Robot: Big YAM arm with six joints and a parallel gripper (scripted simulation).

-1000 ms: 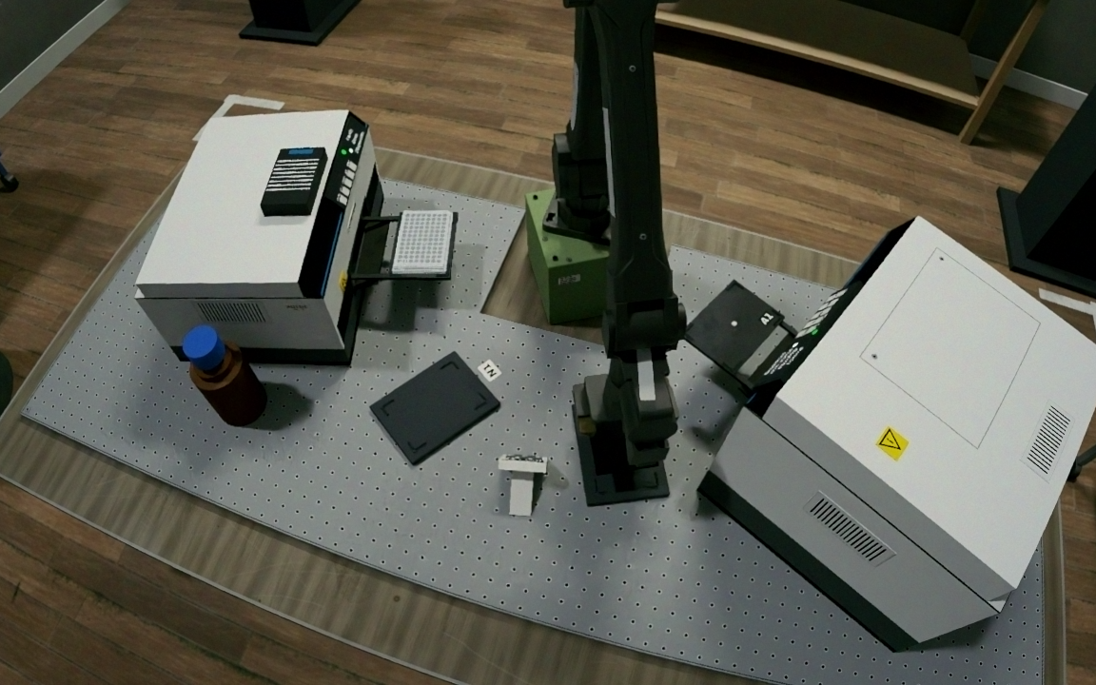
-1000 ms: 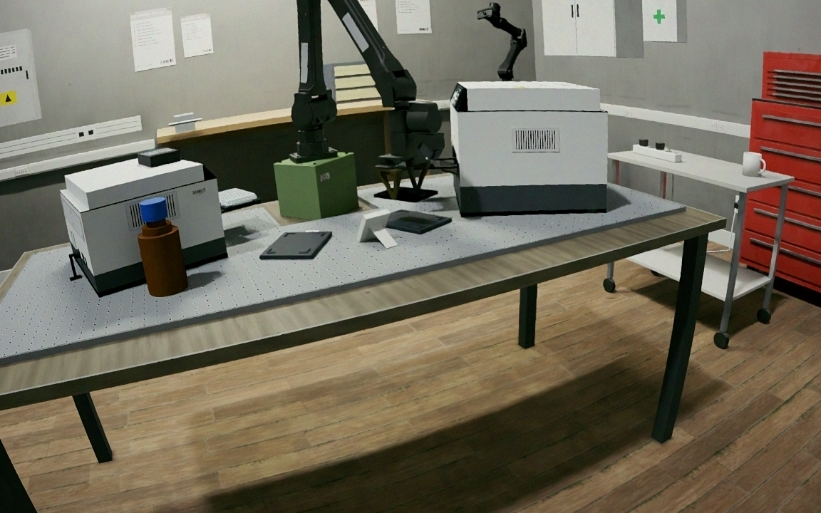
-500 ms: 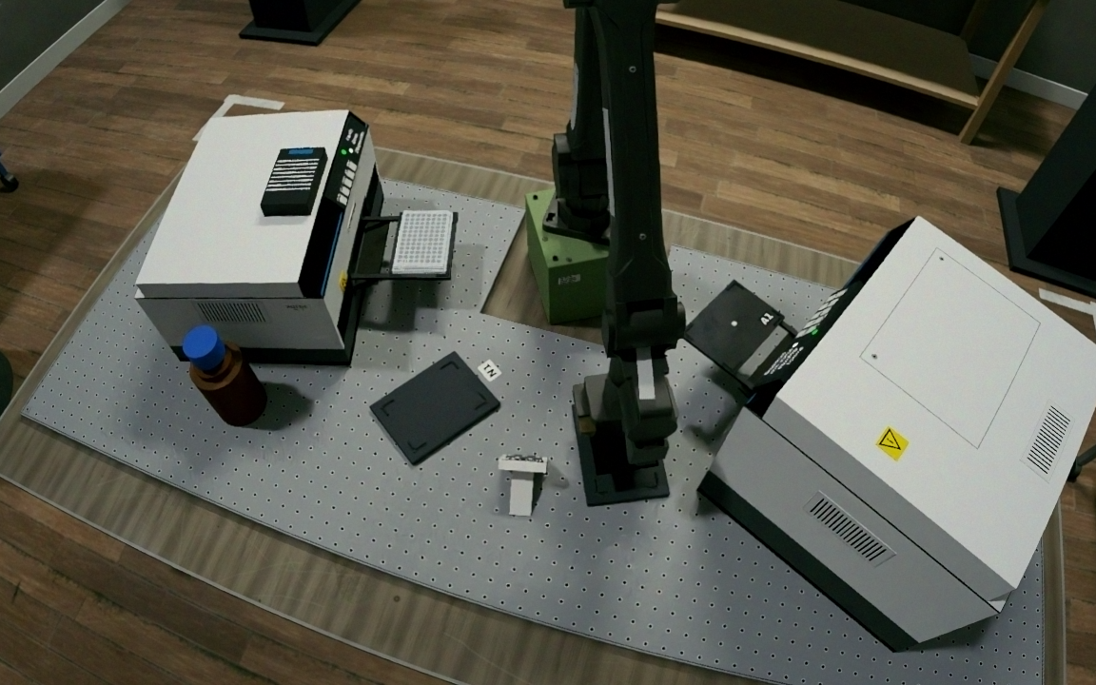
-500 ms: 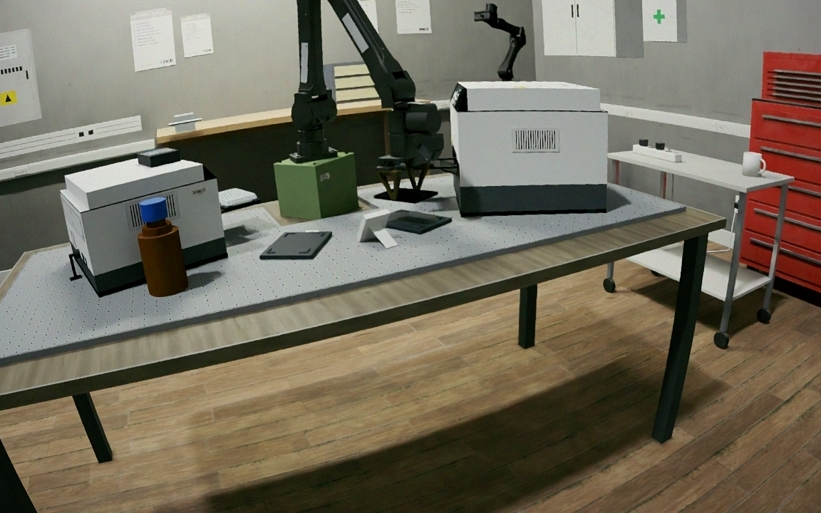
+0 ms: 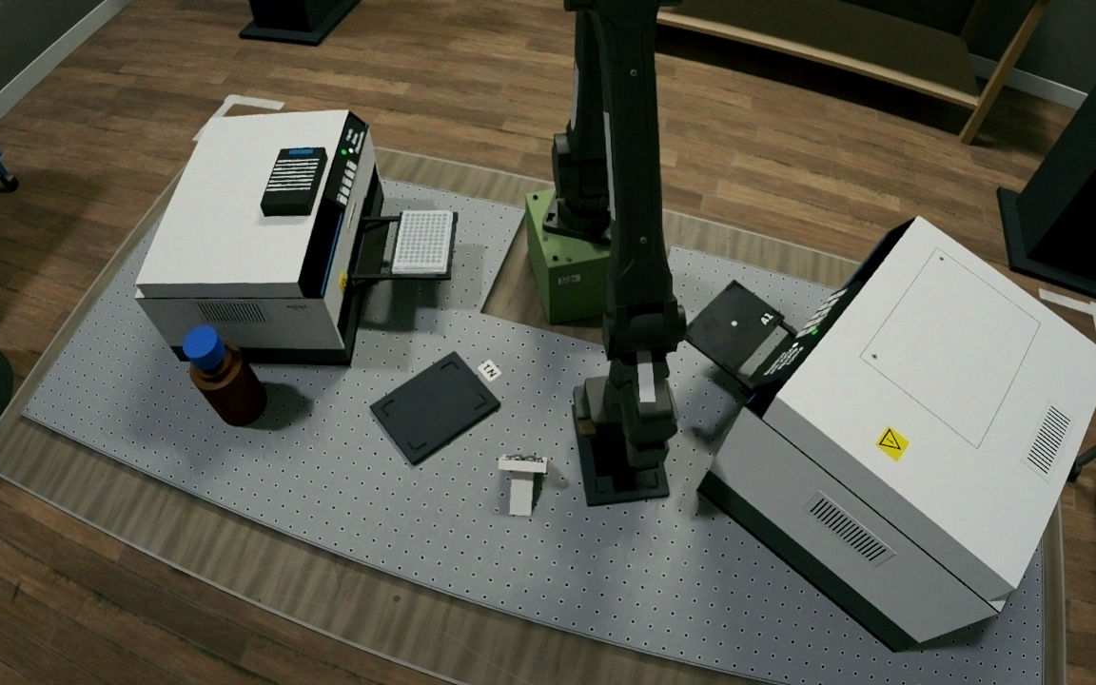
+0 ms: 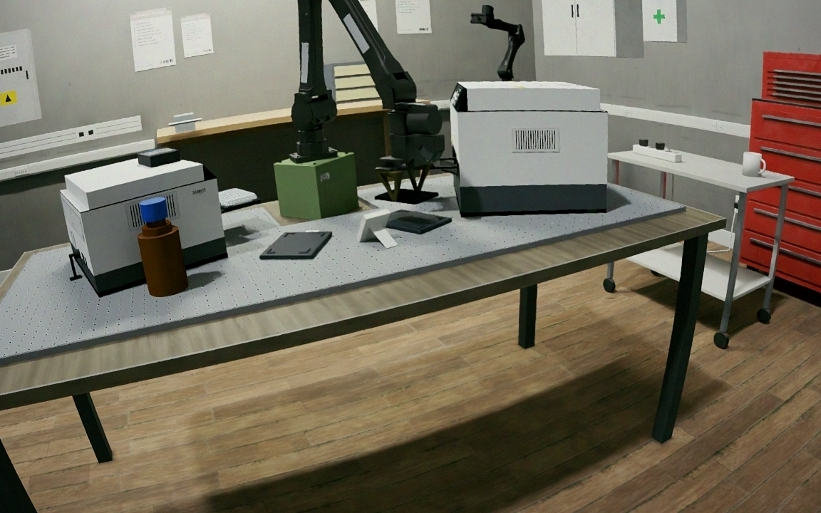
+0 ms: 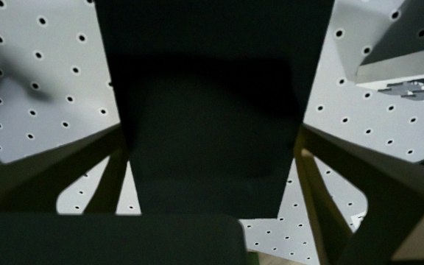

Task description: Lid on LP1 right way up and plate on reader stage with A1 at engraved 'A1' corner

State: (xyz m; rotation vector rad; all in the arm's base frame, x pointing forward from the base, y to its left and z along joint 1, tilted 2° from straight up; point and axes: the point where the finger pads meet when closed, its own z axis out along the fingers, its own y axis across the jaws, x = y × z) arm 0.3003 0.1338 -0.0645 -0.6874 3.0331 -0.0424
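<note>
Right now my hand is 1 cm to the right of the LP1 pad and 7 cm above it. Round my hand: well plate: 22 cm behind, 39 cm to the right, 1 cm above; then dark lid: 1 cm below; then N1 nest: 1 cm ahead, 28 cm to the right, 7 cm below.
</note>
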